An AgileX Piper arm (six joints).
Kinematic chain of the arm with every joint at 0, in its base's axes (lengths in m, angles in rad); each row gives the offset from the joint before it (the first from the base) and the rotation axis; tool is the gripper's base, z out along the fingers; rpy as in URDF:
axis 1: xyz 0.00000 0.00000 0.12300 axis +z
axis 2: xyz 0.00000 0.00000 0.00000 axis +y
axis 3: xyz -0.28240 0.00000 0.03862 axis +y
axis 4: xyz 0.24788 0.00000 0.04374 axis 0.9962 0 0.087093
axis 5: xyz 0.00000 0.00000 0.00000 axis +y
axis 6: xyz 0.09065 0.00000 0.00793 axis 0.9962 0 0.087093
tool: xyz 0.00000 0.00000 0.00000 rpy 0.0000 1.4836 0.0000
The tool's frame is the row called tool.
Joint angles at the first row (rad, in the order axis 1, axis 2, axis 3, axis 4, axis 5, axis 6):
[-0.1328, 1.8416, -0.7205, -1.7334, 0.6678, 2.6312]
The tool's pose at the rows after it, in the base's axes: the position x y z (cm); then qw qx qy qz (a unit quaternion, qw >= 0):
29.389, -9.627, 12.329, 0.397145, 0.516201, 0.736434, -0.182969
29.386, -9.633, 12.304, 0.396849, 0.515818, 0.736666, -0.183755
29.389, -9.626, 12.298, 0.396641, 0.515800, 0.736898, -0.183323
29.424, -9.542, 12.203, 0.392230, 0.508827, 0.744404, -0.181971
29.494, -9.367, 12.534, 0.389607, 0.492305, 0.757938, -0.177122
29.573, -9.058, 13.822, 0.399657, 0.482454, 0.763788, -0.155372
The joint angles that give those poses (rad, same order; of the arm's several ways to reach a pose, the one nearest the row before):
[-0.1328, 1.8457, -0.7205, -1.7334, 0.6808, 2.6302]
[-0.1328, 1.8467, -0.7205, -1.7334, 0.6818, 2.6293]
[-0.1328, 1.8467, -0.7205, -1.7334, 0.6807, 2.6293]
[-0.1328, 1.8476, -0.7205, -1.7334, 0.6682, 2.6113]
[-0.1328, 1.8322, -0.7205, -1.7334, 0.6425, 2.5665]
[-0.1328, 1.7827, -0.7205, -1.7334, 0.5992, 2.5379]

